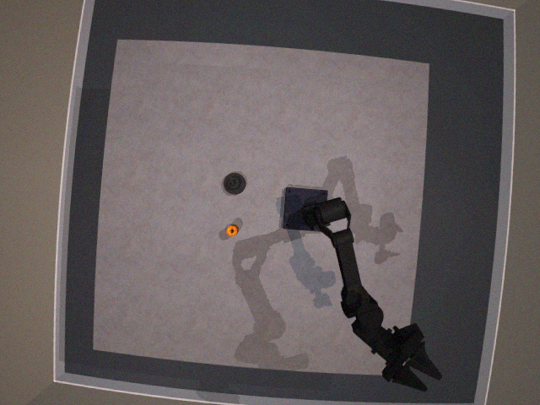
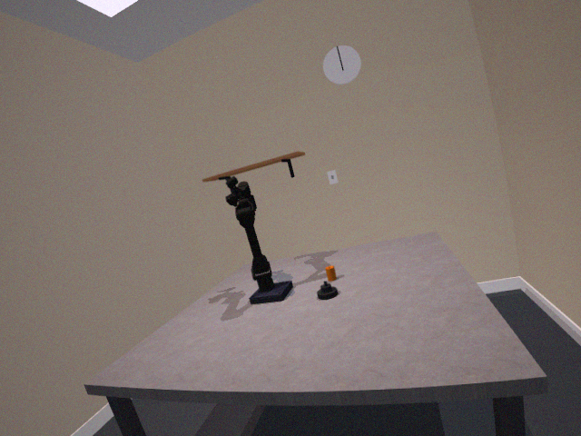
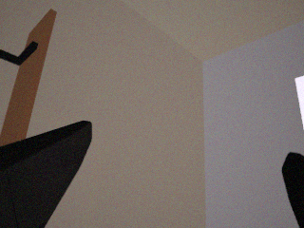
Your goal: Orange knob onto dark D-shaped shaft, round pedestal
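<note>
Now: the orange knob 55 cm ahead of my gripper tip, 20 cm to the right of it and 53 cm below it. From my gripper tip the other things lie so: round dark pedestal 58 cm ahead, 38 cm to the right, 53 cm below.
</note>
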